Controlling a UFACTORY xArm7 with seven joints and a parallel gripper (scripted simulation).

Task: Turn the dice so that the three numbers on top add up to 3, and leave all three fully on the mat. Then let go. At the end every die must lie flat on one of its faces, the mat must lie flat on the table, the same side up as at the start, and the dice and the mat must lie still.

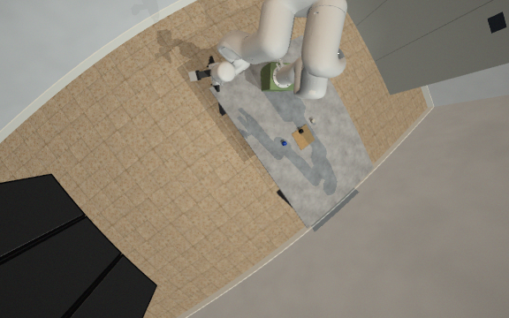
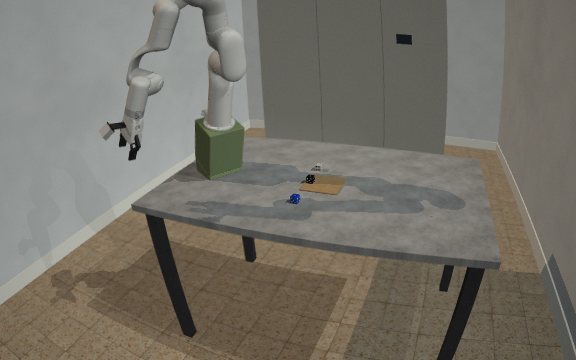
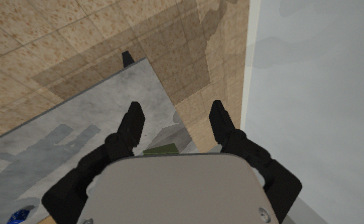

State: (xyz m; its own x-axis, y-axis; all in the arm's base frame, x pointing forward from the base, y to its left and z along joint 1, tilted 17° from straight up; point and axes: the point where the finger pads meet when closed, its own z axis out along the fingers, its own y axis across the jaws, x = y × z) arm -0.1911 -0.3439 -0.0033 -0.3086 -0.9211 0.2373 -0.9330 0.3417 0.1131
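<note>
My hand is 570 mm short of the blue die, 200 mm to the right of it and 200 mm above it. From my hand the other things lie so: tan mat: 610 mm ahead, 360 mm to the left, 210 mm below; white die: 550 mm ahead, 490 mm to the left, 200 mm below; black die: 560 mm ahead, 360 mm to the left, 200 mm below.
</note>
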